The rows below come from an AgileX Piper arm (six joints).
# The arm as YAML. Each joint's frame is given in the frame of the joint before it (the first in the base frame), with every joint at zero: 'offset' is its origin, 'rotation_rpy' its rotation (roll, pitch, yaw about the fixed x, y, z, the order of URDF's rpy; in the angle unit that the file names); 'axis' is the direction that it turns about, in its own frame. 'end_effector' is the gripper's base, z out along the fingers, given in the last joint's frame.
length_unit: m
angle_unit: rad
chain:
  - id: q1
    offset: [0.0, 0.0, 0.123]
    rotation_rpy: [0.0, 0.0, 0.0]
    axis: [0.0, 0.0, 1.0]
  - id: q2
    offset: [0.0, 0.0, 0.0]
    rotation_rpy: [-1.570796, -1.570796, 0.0]
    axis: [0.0, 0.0, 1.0]
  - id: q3
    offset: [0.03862, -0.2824, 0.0]
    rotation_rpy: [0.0, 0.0, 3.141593]
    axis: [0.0, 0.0, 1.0]
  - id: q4
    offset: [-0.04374, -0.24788, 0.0]
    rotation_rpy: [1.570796, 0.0, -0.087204]
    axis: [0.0, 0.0, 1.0]
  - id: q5
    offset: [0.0, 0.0, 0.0]
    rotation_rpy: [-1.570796, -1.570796, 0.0]
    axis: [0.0, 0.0, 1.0]
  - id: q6
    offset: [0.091, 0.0, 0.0]
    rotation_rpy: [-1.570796, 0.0, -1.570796]
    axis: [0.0, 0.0, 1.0]
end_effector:
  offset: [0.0, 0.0, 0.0]
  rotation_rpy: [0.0, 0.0, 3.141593]
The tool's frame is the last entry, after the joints.
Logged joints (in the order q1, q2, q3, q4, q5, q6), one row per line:
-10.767 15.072 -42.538 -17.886 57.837 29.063
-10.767 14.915 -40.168 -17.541 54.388 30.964
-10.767 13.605 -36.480 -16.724 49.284 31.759
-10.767 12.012 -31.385 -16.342 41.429 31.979
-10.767 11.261 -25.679 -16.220 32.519 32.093
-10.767 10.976 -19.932 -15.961 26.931 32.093
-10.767 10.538 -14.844 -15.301 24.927 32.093
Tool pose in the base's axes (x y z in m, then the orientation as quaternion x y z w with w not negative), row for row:
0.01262 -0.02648 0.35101 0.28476 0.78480 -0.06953 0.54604
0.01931 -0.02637 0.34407 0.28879 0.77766 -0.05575 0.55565
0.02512 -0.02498 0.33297 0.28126 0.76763 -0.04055 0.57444
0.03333 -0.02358 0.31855 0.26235 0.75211 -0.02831 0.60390
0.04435 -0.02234 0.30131 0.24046 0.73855 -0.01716 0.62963
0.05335 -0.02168 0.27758 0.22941 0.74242 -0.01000 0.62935
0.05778 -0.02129 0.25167 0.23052 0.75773 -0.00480 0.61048
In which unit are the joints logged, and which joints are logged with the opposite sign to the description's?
The joints are logged in degrees. Opposite sign: none.
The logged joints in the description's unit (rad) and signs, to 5 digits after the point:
-0.18792 0.26306 -0.74243 -0.31217 1.00945 0.50725
-0.18792 0.26032 -0.70106 -0.30615 0.94925 0.54042
-0.18792 0.23745 -0.63670 -0.29189 0.86017 0.55430
-0.18792 0.20965 -0.54777 -0.28522 0.72307 0.55814
-0.18792 0.19654 -0.44818 -0.28309 0.56756 0.56013
-0.18792 0.19157 -0.34788 -0.27857 0.47003 0.56013
-0.18792 0.18392 -0.25908 -0.26705 0.43506 0.56013

